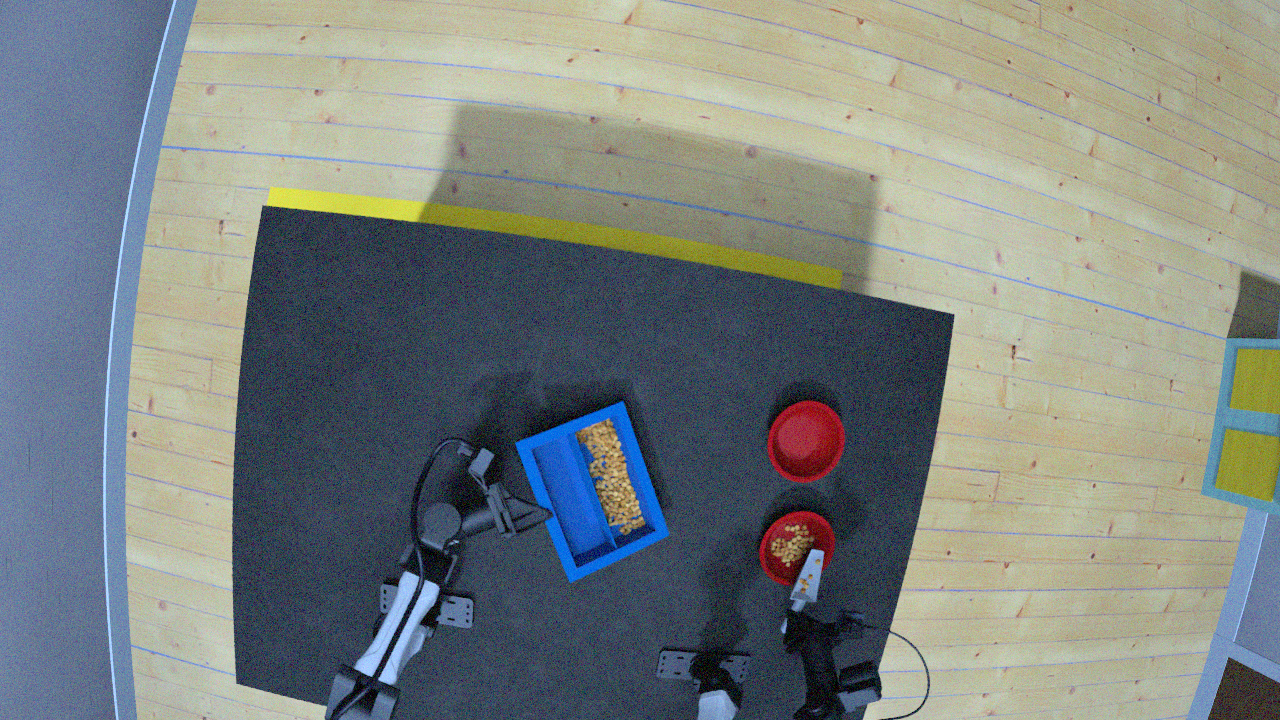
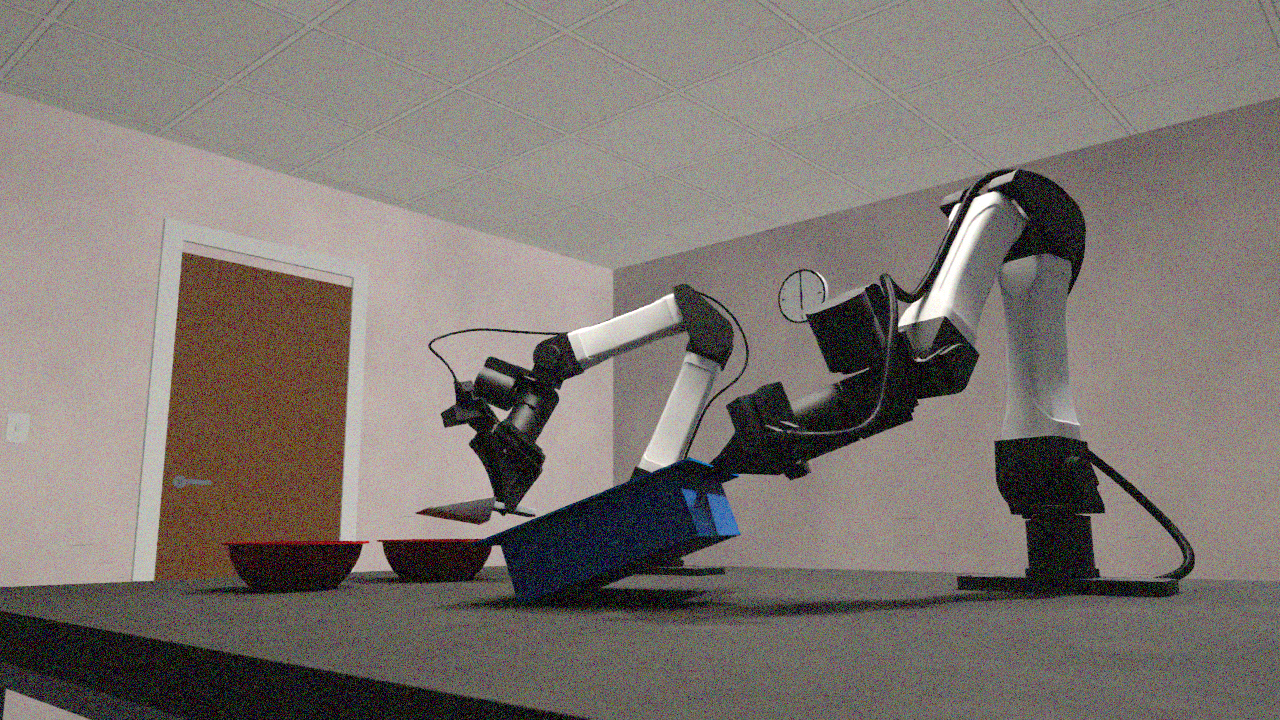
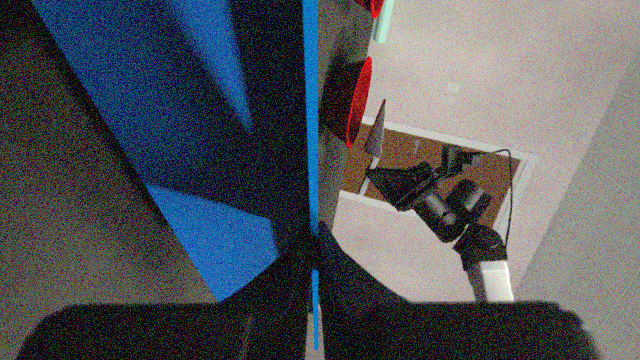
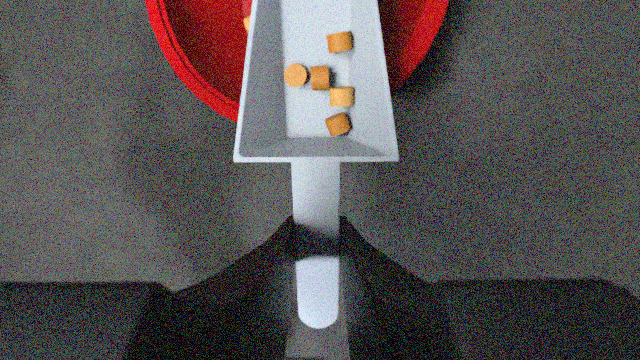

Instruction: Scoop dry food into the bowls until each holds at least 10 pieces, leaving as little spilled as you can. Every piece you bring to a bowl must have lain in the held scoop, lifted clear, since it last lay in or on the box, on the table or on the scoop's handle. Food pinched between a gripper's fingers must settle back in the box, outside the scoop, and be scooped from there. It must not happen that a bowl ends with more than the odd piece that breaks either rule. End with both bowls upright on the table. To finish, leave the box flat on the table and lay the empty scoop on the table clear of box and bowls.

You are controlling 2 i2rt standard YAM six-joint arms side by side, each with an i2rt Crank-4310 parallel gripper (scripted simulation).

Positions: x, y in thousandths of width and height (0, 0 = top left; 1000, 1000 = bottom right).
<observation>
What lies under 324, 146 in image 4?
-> A red bowl.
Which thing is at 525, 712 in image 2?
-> A blue box.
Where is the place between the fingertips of my right gripper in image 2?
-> At 394, 713
</observation>
